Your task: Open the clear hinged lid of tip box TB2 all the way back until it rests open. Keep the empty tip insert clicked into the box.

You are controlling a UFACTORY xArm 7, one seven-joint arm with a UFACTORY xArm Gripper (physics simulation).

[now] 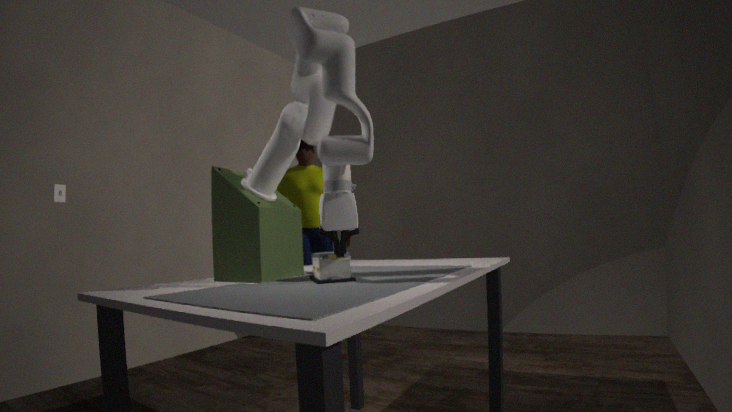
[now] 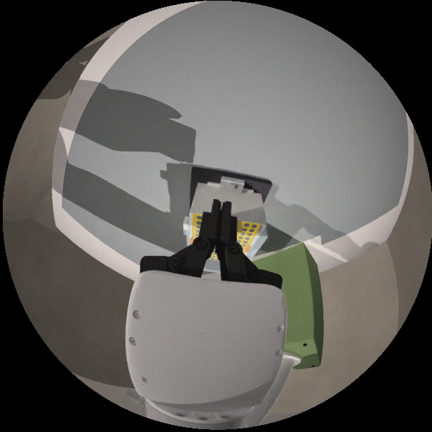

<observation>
The pictures show: my gripper, a clear lid and a grey mat.
</observation>
